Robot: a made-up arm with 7 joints. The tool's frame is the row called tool.
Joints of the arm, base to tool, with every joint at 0 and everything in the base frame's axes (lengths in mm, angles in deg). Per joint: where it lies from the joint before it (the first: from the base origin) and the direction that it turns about. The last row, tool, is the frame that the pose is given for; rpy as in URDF.
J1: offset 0 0 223 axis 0 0 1
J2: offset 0 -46 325 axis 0 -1 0
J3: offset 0 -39 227 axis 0 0 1
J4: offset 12 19 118 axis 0 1 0
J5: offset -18 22 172 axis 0 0 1
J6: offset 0 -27 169 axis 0 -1 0
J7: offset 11 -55 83 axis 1 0 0
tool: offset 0 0 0 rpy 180 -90 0
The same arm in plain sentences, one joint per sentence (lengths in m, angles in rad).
The arm has seven revolute joints in a row. What follows holds with every joint at zero, and every direction is one of the base frame's.
The first joint is mounted 0.2230 m along +z from the base frame's origin and rotates about +z.
The second joint is mounted 0.0460 m along -y and 0.3250 m along +z from the first joint and rotates about -y.
The third joint is mounted 0.0390 m along -y and 0.2270 m along +z from the second joint and rotates about +z.
The fourth joint is mounted 0.0120 m along +x and 0.0190 m along +y and 0.1180 m along +z from the third joint and rotates about +y.
The fifth joint is mounted 0.0180 m along -x and 0.0220 m along +y and 0.1720 m along +z from the fourth joint and rotates about +z.
The sixth joint is mounted 0.0270 m along -y and 0.1690 m along +z from the fifth joint and rotates about -y.
The seventh joint is mounted 0.0110 m along +x and 0.0550 m along -y and 0.0830 m along +z from the sixth joint and rotates about +x.
The tool frame, which is the frame that the pose is given for, is mounted at the same point as the seventh joint; its axes are the base frame's turned by roll 3.1416, pitch -1.5708 and yaw 0.0000 rad (as in URDF: about the fixed x, then y, then z).

